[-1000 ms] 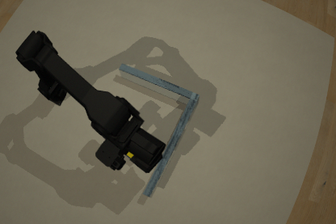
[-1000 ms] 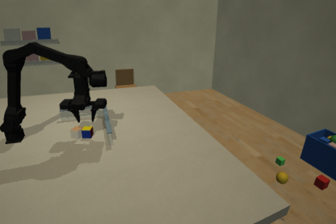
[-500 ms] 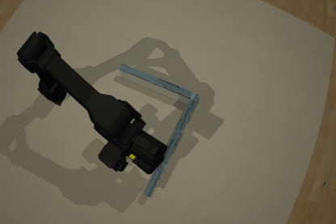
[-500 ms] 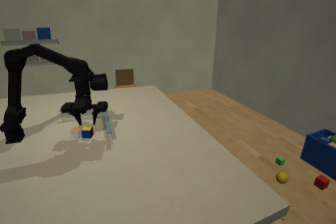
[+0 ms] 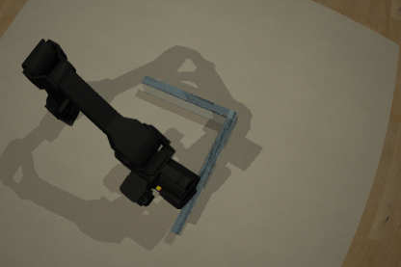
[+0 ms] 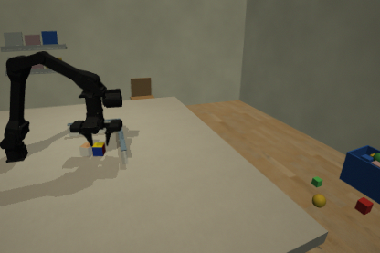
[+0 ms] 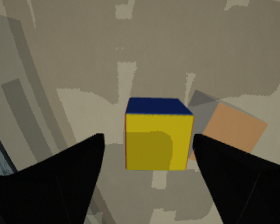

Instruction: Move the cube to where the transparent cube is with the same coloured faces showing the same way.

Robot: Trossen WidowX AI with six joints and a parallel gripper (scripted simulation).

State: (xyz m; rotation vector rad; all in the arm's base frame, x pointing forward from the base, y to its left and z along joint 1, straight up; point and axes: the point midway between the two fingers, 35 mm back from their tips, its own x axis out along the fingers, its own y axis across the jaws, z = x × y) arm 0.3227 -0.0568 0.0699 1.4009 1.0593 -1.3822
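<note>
My hand is 5 cm past the transparent cube, 5 cm above it and 1 cm to the right of it.
</note>
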